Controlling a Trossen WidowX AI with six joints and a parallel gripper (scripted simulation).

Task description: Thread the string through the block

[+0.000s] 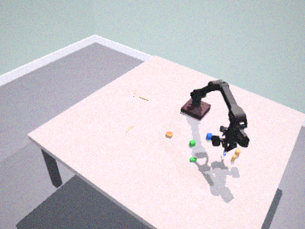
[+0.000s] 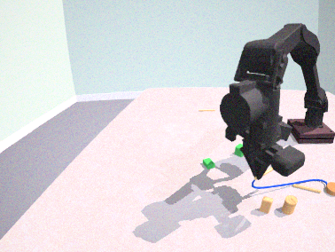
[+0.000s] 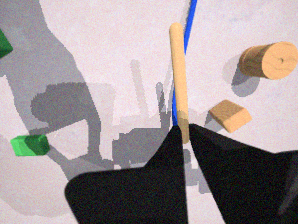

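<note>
My gripper tip is now 7 cm past the blue block, 15 cm to the left of it and 4 cm above it. The rest, counted from my gripper tip: tan cylinder: 8 cm behind, 4 cm to the left, 4 cm below; tan block: 3 cm behind, 4 cm to the left, 4 cm below; loose stick: 16 cm behind, 3 cm to the right, 5 cm below.
</note>
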